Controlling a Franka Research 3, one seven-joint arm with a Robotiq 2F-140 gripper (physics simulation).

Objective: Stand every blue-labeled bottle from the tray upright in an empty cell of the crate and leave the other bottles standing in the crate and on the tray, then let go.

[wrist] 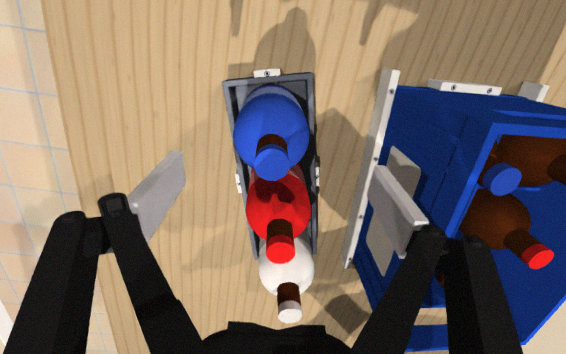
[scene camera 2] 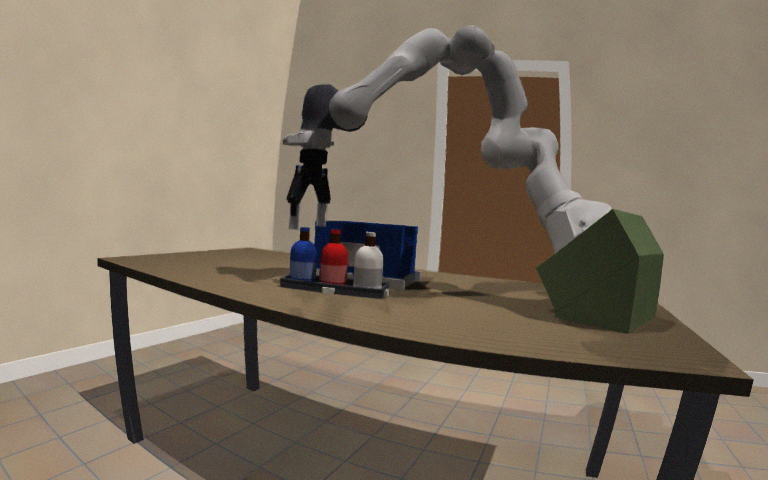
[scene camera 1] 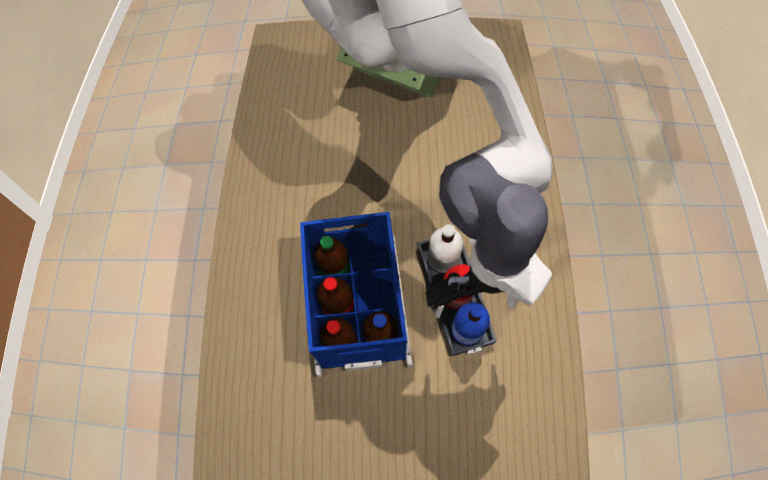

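A blue bottle (scene camera 1: 470, 325) (scene camera 2: 303, 260) (wrist: 270, 125), a red bottle (scene camera 1: 461, 270) (scene camera 2: 334, 263) (wrist: 275, 205) and a white bottle (scene camera 1: 445, 249) (scene camera 2: 368, 268) (wrist: 285, 267) stand upright in a row on the dark tray (scene camera 1: 455, 349) (scene camera 2: 362, 291) (wrist: 229, 100). The blue crate (scene camera 1: 362, 352) (scene camera 2: 390, 243) (wrist: 430, 120) has two columns of three cells. Its left column holds a green-capped bottle (scene camera 1: 330, 255) and two red-capped ones. A blue-capped bottle (scene camera 1: 377, 328) stands in the near right cell; the other two right cells are empty. My gripper (scene camera 2: 307, 219) (wrist: 278, 174) is open and empty, above the tray's blue and red bottles.
The crate stands beside the tray, a narrow gap apart; its high wall is close to one finger in the wrist view. White brackets (scene camera 1: 362, 365) (wrist: 465, 87) sit at the crate's base. The green arm mount (scene camera 1: 421, 82) (scene camera 2: 606, 277) is at the table's far end.
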